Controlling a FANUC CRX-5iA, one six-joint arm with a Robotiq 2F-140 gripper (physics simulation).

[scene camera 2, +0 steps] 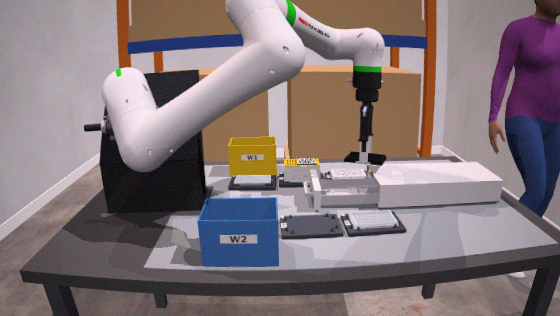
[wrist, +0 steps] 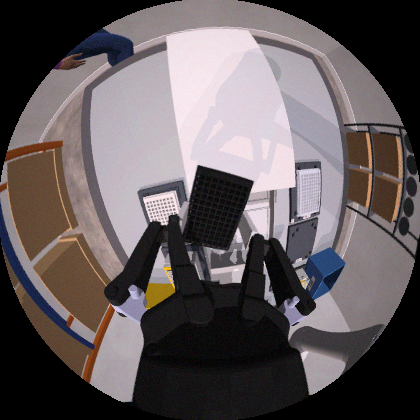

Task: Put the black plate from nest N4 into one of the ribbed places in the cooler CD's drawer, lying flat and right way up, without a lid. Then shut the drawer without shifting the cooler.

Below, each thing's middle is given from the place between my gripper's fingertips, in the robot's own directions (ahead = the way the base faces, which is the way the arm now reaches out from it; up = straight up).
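Black plate (wrist: 217, 199) right at my hand; going by their middles, it is the nearest to my hand of the things named here. Distances from my hand: drawer (wrist: 260, 205), 50 mm to the right, 70 mm behind, 80 mm below; white plate (wrist: 160, 205), 130 mm to the left, 20 mm behind, 100 mm below; yellow-topped rack (scene camera 2: 295, 170), 140 mm to the left, 190 mm behind, 70 mm below. Going by their middles, the yellow-topped rack is the farthest from my hand of the things named here.
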